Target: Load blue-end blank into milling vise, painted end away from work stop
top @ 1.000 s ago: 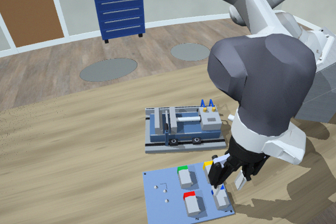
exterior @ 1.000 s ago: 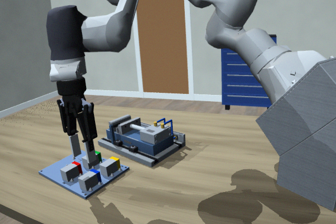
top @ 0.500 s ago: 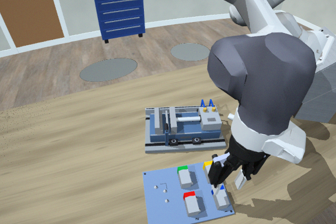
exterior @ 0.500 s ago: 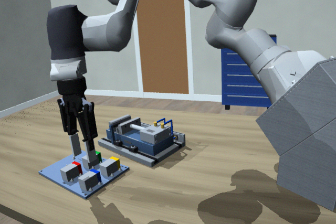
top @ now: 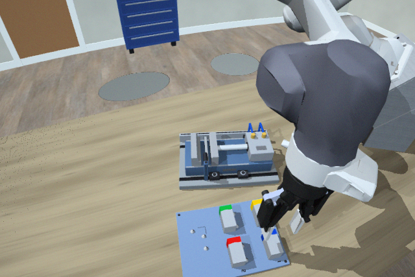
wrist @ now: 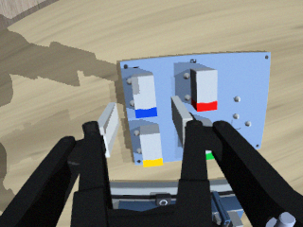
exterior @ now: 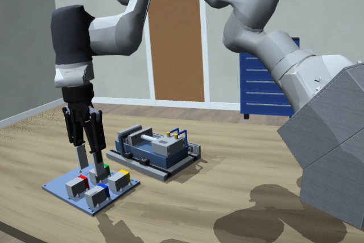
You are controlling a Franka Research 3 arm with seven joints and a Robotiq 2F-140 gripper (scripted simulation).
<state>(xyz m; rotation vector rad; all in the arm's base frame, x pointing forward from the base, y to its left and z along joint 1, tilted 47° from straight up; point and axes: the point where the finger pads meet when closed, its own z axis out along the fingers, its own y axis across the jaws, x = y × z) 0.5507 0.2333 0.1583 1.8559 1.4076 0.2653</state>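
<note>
Right now the blue-ended blank is 110 mm below my hand. Also, from my hand: yellow-ended blank: 40 mm behind, 80 mm to the right, 110 mm below; then red-ended blank: 80 mm ahead, 40 mm to the right, 110 mm below; then light blue infeed plate: 60 mm ahead, 80 mm to the right, 130 mm below.
</note>
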